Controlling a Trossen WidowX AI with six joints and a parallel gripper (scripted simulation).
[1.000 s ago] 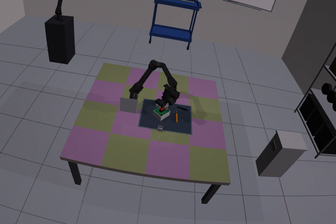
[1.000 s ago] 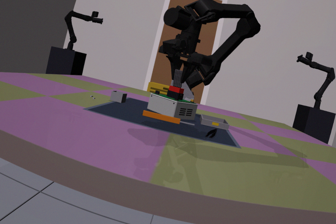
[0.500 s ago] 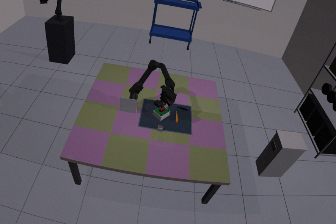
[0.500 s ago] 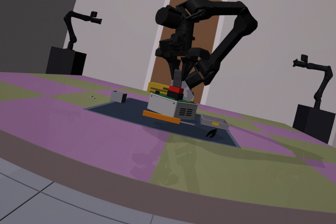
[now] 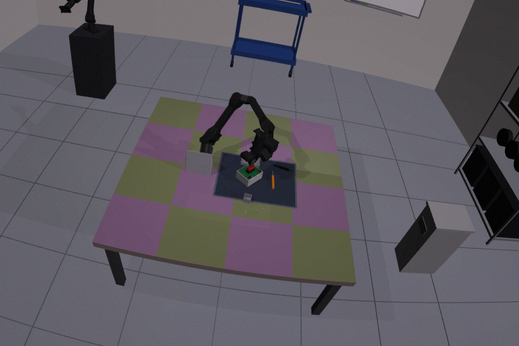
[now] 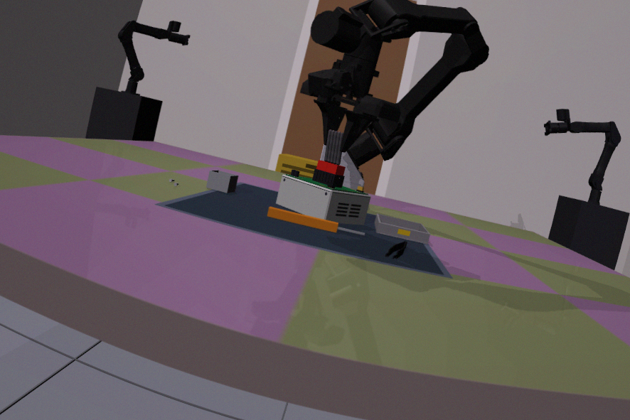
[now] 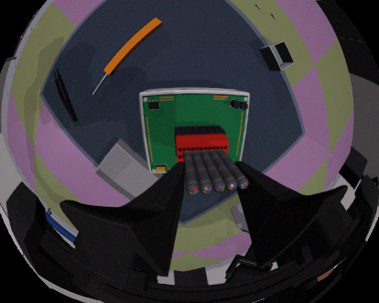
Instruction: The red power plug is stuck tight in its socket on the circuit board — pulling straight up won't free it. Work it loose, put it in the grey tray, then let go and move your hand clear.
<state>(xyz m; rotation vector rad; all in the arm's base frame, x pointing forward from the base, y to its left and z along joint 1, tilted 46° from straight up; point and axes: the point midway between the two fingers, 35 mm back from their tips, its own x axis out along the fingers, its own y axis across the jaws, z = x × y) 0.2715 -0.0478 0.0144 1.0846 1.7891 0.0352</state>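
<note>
Now: gripper tip 30 mm above the red power plug. Also, from my gripper tip: dark mat: 50 mm ahead, 110 mm below.
</note>
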